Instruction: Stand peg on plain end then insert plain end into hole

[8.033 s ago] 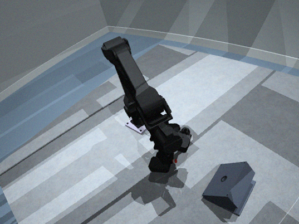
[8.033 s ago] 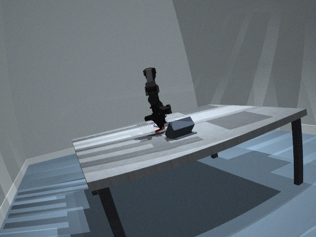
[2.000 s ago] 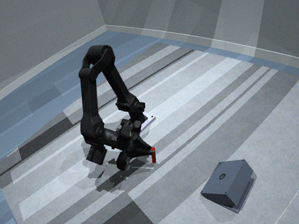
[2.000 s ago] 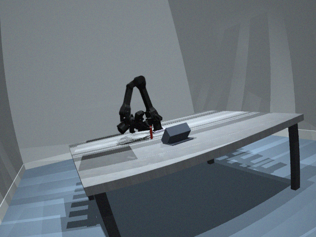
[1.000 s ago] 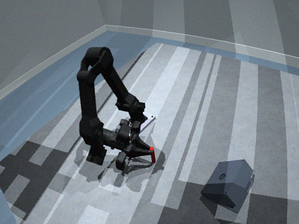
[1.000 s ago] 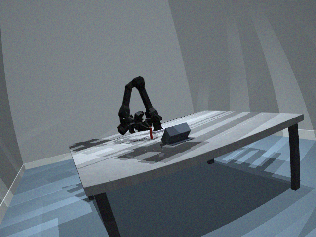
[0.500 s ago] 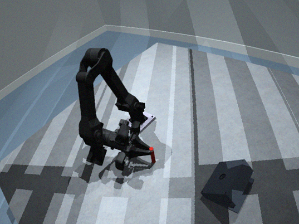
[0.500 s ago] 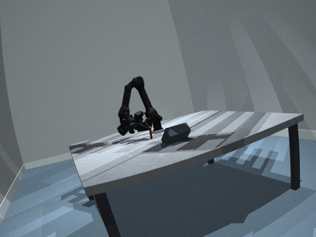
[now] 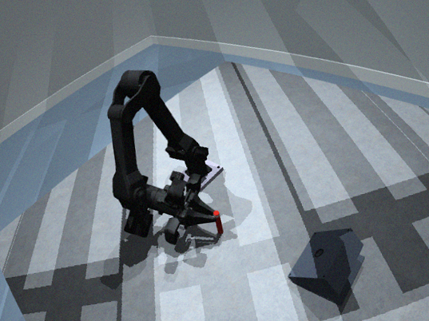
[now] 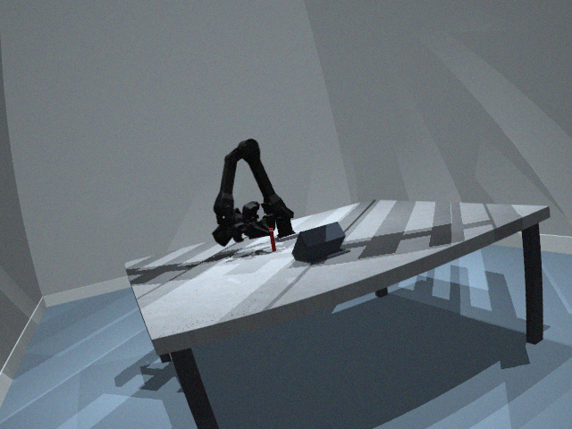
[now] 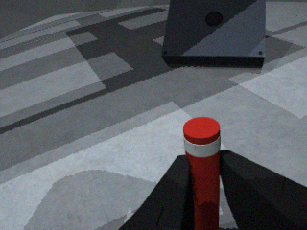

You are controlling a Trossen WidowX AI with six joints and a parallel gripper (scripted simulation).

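Now: gripper tip right at the red peg. Also, from my gripper tip: sloped panel (26 cm ahead, 9 cm to the left, 3 cm below).
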